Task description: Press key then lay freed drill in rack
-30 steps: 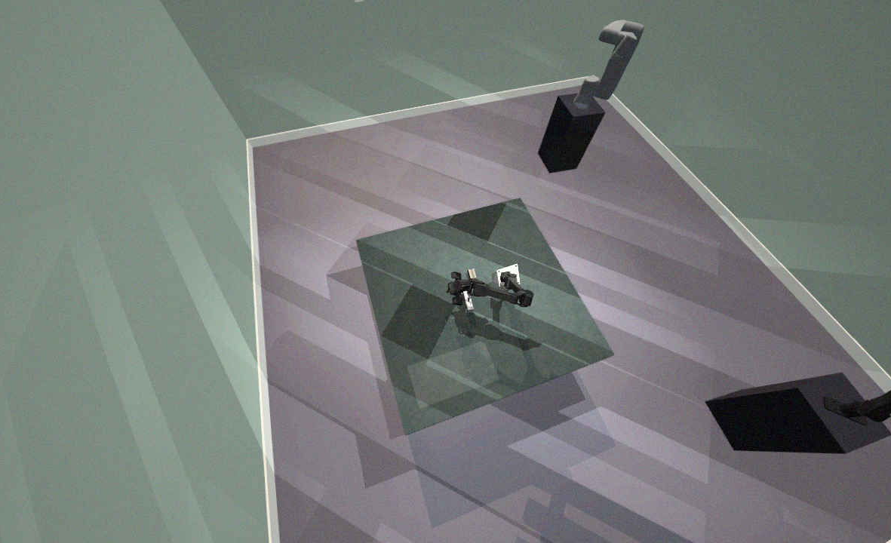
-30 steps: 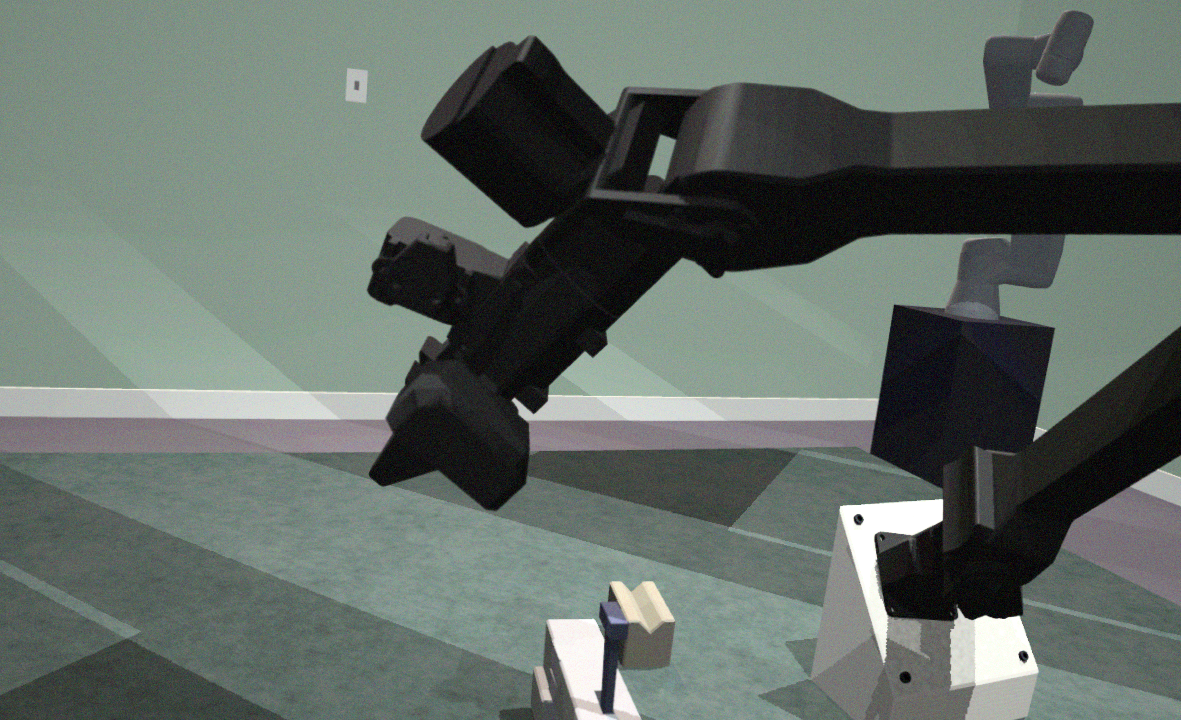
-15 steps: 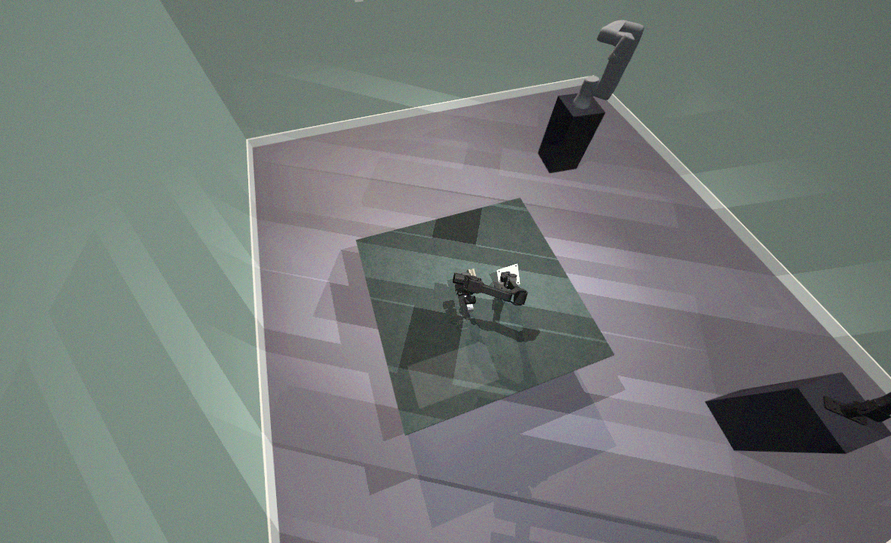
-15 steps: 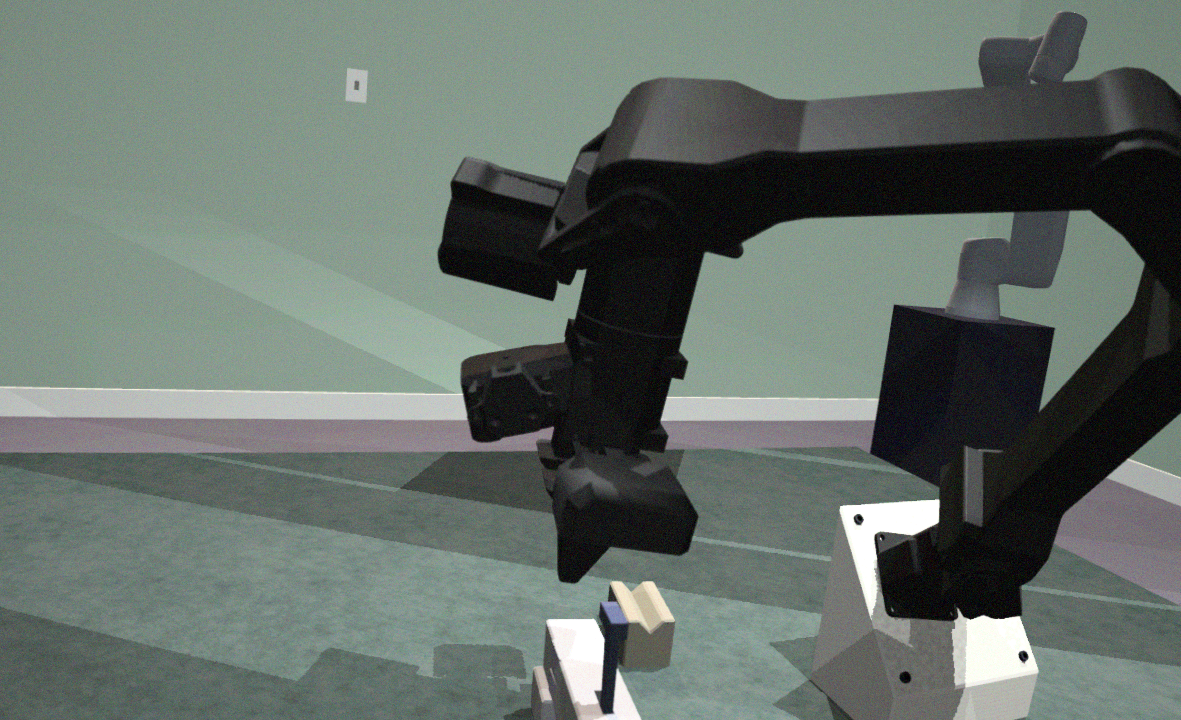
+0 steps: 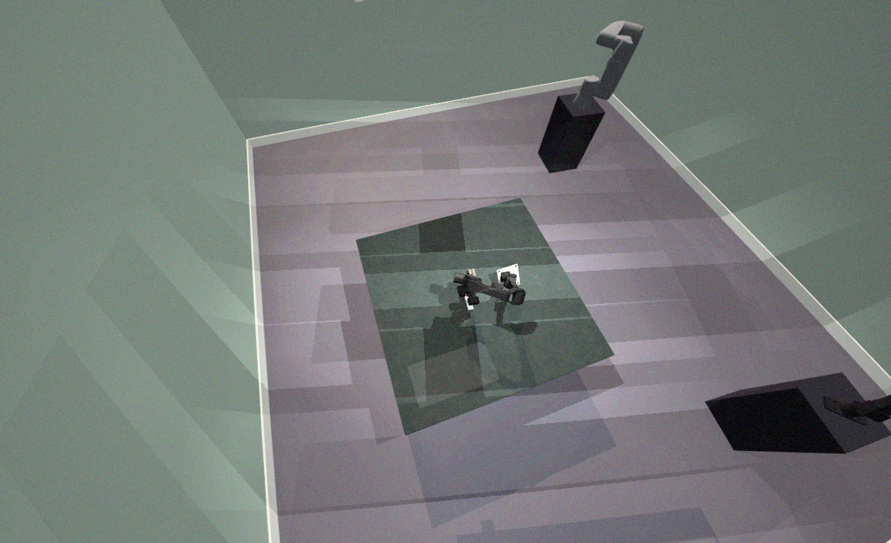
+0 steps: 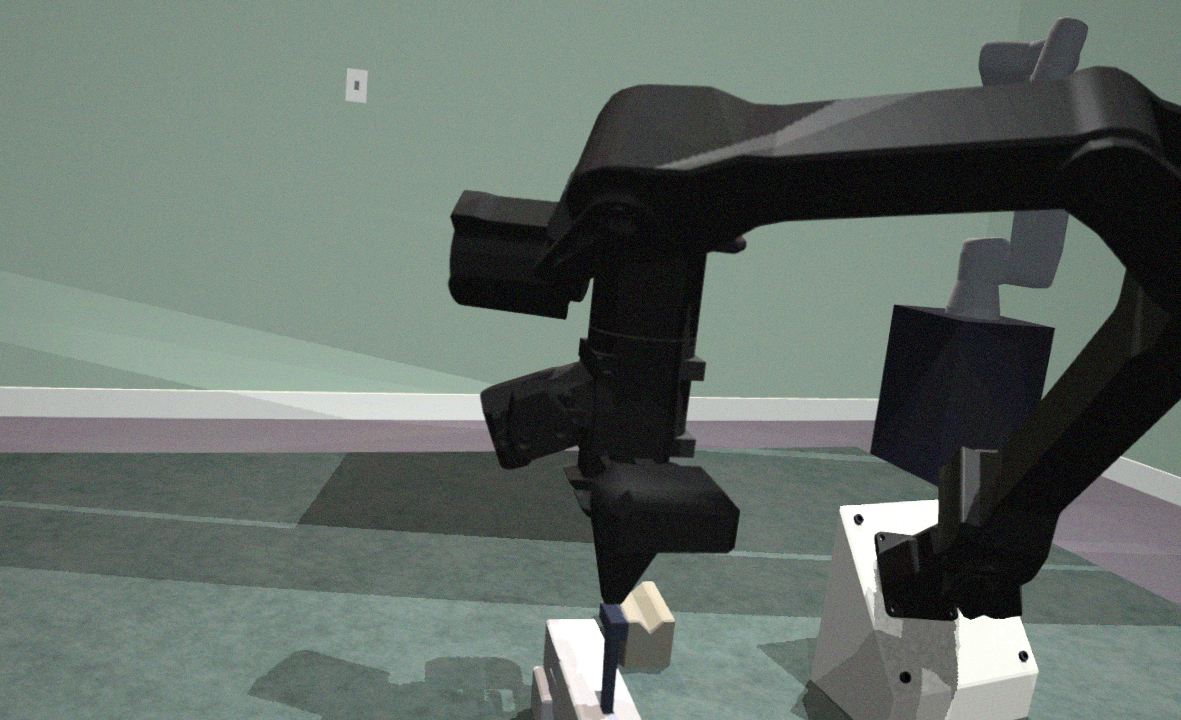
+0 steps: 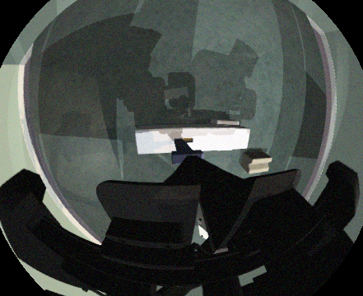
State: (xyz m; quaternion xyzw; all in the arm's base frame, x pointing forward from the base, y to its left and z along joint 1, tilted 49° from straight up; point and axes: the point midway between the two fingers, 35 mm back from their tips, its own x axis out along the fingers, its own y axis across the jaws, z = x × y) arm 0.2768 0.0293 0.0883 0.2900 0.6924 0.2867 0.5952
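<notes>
Now: the blue key 4 cm below my gripper tip. The rest, counted from my gripper tip: drill (9 cm below, 4 cm to the right); then grey housing (9 cm below, 2 cm to the right).
</notes>
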